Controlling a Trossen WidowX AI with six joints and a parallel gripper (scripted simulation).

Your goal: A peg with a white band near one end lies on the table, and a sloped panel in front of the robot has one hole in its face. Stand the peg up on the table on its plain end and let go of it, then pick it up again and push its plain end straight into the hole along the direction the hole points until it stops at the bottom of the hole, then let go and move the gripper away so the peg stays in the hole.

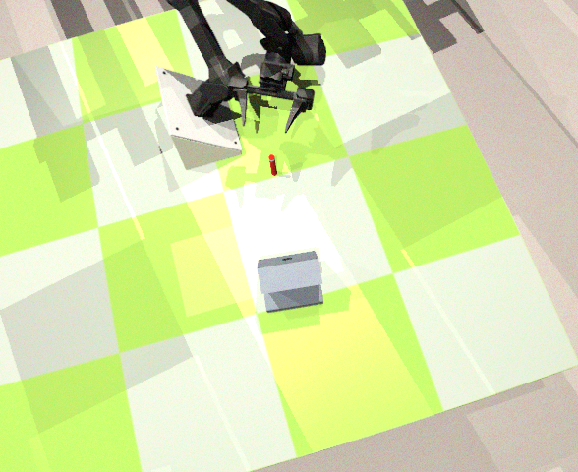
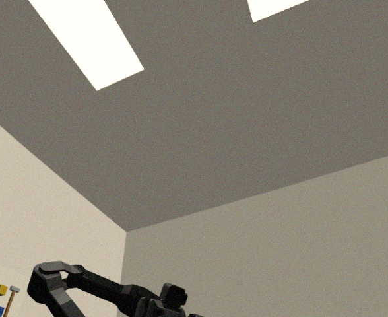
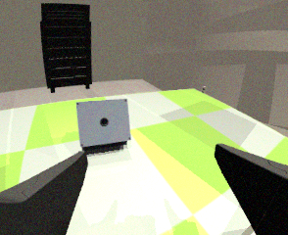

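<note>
The red peg is 16 cm below my gripper tip, 1 cm to the left of it and 1 cm behind it. From my gripper tip the other things lie so: grey sloped panel: 27 cm ahead, 14 cm below, 7 cm to the right.
</note>
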